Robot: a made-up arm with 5 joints. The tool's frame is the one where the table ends. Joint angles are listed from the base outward.
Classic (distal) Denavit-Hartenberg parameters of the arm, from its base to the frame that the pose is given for. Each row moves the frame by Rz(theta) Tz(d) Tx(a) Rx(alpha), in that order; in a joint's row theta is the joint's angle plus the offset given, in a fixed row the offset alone. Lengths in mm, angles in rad.
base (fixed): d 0, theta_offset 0.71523, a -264.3, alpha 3.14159
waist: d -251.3, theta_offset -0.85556, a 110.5, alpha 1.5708
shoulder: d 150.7, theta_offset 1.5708, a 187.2, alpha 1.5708
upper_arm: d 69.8, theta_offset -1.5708, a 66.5, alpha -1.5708
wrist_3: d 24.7, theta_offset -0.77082, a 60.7, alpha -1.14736
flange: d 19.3, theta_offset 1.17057, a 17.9, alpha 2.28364
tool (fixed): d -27.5, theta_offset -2.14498, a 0, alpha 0
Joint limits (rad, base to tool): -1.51..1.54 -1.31..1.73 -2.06..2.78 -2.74..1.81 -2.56..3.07
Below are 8 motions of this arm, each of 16 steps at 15 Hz.
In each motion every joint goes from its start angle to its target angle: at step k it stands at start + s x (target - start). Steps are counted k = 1, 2, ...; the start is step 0. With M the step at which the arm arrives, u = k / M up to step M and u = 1 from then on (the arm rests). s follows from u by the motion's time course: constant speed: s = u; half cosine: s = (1 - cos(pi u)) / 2; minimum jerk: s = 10 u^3 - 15 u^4 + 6 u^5.
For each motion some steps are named. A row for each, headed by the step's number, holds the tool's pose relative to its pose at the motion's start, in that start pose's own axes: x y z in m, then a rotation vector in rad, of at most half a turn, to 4 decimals.
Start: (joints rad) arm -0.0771 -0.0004 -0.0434 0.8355 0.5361
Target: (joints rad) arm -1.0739 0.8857 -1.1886 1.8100 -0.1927
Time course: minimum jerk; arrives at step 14
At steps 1, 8, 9, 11, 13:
1: -0.0007 0.0005 -0.0007 -0.0006 0.0021 -0.0024
8: -0.1436 0.0769 -0.0793 -0.4698 0.3609 -0.1568
9: -0.1728 0.0846 -0.0848 -0.6071 0.4457 -0.0954
11: -0.2158 0.0902 -0.0856 -0.8064 0.5979 0.0463
13: -0.2317 0.0906 -0.0832 -0.8776 0.6658 0.1134

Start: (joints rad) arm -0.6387 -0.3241 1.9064 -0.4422 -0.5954
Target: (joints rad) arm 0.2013 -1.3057 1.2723 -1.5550 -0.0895
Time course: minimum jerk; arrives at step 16
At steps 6, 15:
6: 0.0358 0.1329 0.1037 0.2245 0.3704 -0.5345
15: 0.3337 0.2732 0.2817 1.1829 1.2131 -1.6756

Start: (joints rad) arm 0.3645 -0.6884 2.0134 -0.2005 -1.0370
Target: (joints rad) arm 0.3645 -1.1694 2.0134 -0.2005 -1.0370
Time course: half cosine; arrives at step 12
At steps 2, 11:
2: -0.0018 0.0056 0.0088 0.0293 0.0132 -0.0026
11: -0.0120 0.0544 0.1433 0.4296 0.1939 -0.0376

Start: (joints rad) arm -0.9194 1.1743 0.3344 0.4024 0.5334
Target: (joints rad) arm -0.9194 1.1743 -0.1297 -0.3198 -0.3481
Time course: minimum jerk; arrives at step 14
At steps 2, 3, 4, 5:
2: -0.0008 0.0009 0.0017 0.0017 0.0247 0.0108
3: -0.0023 0.0029 0.0052 0.0062 0.0742 0.0310
4: -0.0044 0.0062 0.0109 0.0168 0.1563 0.0604
5: -0.0067 0.0110 0.0188 0.0376 0.2694 0.0935

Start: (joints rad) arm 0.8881 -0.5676 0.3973 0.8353 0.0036
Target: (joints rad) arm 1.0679 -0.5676 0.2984 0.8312 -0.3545
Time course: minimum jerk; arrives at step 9
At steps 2, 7, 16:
2: -0.0025 0.0022 0.0035 0.0033 0.0009 0.0112
7: -0.0326 0.0284 0.0379 0.0366 0.0173 0.1319
16: -0.0354 0.0309 0.0406 0.0394 0.0193 0.1425

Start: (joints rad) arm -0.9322 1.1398 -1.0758 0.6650 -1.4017
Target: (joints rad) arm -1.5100 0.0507 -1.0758 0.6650 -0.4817
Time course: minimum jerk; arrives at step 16
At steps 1, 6, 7, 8, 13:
1: 0.0002 0.0000 0.0001 -0.0039 -0.0005 -0.0020
6: 0.0211 0.0034 0.0044 -0.4911 -0.0571 -0.2288
7: 0.0300 0.0038 0.0052 -0.6880 -0.0770 -0.3034
8: 0.0397 0.0036 0.0055 -0.8992 -0.0964 -0.3704
13: 0.0798 -0.0034 0.0000 -1.7228 -0.1548 -0.4679

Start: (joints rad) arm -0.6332 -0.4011 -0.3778 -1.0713 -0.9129
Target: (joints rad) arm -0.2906 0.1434 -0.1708 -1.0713 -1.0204
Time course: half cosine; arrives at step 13
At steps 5, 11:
5: -0.0096 -0.0538 0.0005 0.0172 0.0777 0.2199
11: 0.0077 -0.1506 0.0005 -0.0268 0.2340 0.6485

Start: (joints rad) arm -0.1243 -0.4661 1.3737 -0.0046 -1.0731
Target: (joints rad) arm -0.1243 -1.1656 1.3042 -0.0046 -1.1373
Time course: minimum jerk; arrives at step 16
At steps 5, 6, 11, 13, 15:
5: 0.0064 0.0261 0.0355 0.0798 0.0763 -0.0676
6: 0.0117 0.0387 0.0547 0.1219 0.1164 -0.1037
11: 0.0650 0.0912 0.1660 0.3596 0.3431 -0.3156
13: 0.0833 0.0984 0.1920 0.4160 0.3971 -0.3680
15: 0.0902 0.1004 0.2010 0.4359 0.4162 -0.3867

